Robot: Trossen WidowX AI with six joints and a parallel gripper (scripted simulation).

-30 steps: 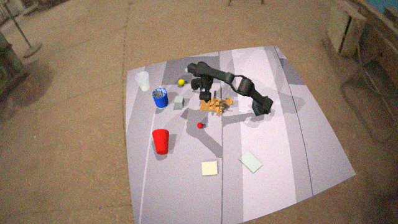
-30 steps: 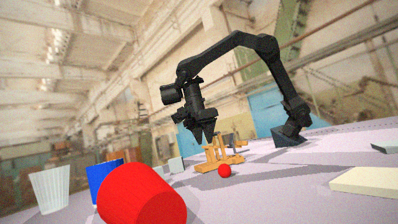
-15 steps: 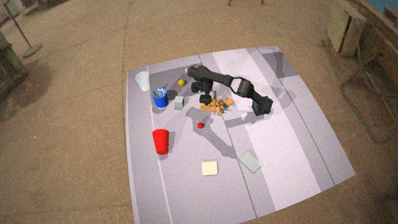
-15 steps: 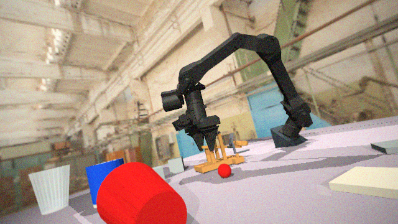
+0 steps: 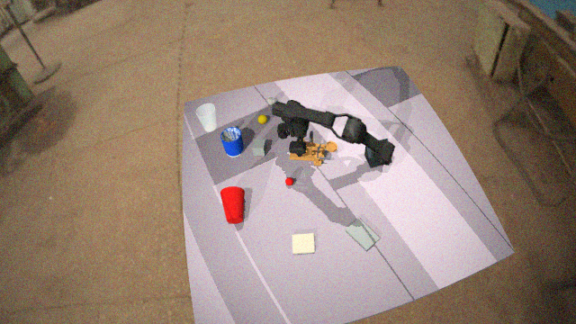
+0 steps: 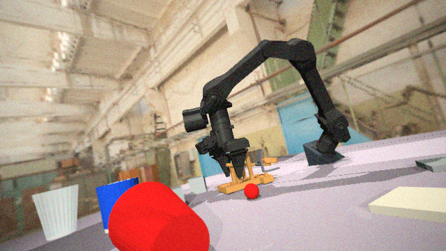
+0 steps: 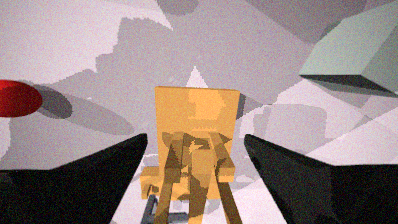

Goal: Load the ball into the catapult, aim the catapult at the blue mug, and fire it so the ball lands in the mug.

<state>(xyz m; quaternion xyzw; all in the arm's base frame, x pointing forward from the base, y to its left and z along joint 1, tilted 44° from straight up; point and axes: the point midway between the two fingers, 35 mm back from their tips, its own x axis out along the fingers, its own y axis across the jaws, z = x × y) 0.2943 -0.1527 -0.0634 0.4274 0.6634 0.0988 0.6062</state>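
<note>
My gripper tip is 100 mm short of the red ball, 130 mm to the right of it and 20 mm above it. From my gripper tip the other things lie so: yellow ball 100 mm ahead, 240 mm to the right, 10 mm below; wooden catapult 50 mm behind, 50 mm to the left, 20 mm above; blue mug 260 mm ahead, 130 mm to the right.
</note>
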